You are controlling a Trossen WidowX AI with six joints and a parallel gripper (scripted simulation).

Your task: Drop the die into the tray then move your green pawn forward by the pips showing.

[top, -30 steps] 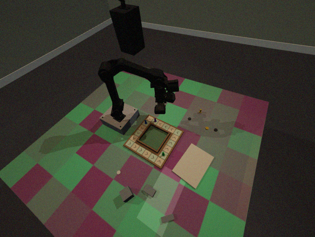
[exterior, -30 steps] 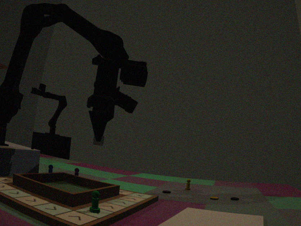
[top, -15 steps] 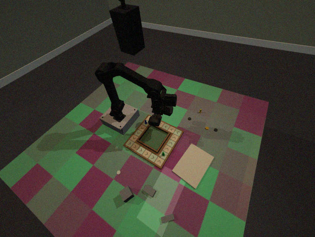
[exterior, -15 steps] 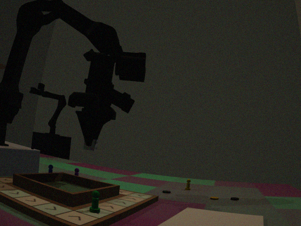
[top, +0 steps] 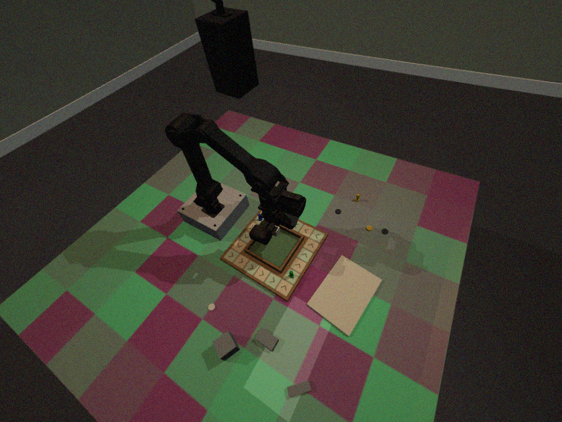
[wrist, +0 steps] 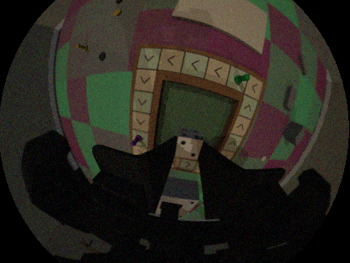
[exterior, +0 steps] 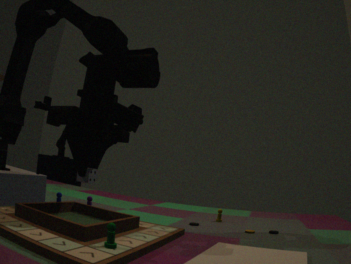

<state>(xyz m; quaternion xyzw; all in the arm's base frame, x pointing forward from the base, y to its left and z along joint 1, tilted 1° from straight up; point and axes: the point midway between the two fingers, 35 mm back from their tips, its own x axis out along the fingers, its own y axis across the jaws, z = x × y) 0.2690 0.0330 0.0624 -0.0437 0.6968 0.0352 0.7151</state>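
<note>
My gripper tip is 110 mm short of the green pawn, 80 mm to the left of it and 70 mm above it. Round my gripper tip: white die: right at my gripper tip; then purple pawn: 70 mm behind, 100 mm to the left, 70 mm below; then sunken green tray: 10 mm to the right, 90 mm below.
</note>
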